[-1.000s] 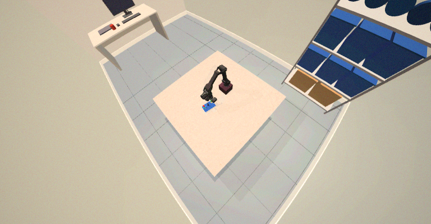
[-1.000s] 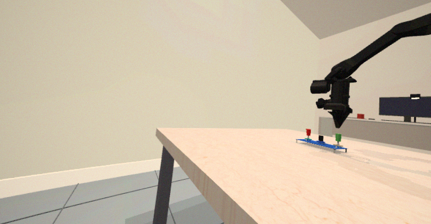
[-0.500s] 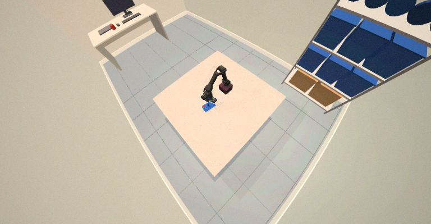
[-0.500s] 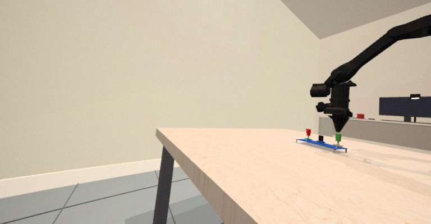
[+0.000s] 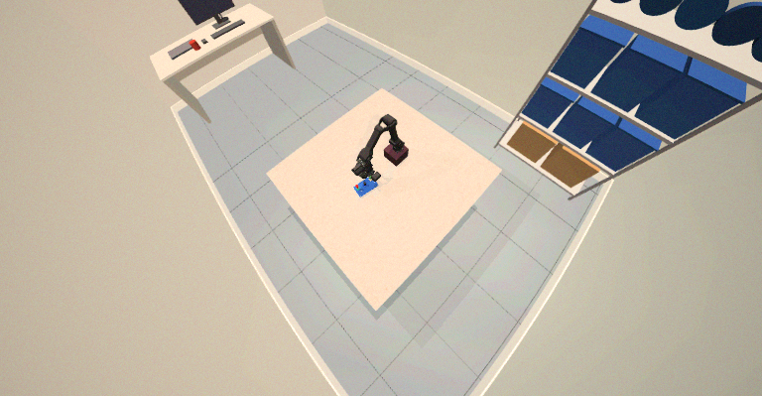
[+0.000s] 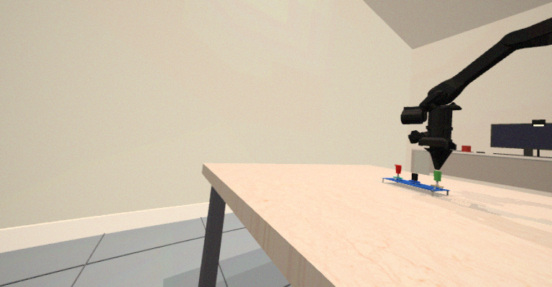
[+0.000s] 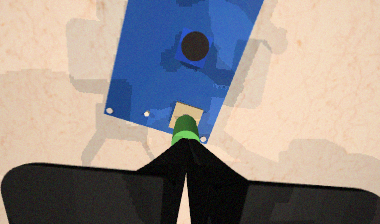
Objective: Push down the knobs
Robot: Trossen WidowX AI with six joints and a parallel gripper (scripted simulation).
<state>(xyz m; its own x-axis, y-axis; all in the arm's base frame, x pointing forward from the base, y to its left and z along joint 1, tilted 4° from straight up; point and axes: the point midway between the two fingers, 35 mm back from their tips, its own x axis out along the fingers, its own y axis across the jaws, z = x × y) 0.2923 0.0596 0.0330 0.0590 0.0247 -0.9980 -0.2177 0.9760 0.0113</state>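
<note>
The green knob is 20 mm below my gripper tip. Also, from my gripper tip: red knob (110 mm ahead, 20 mm below, 10 mm to the left).
</note>
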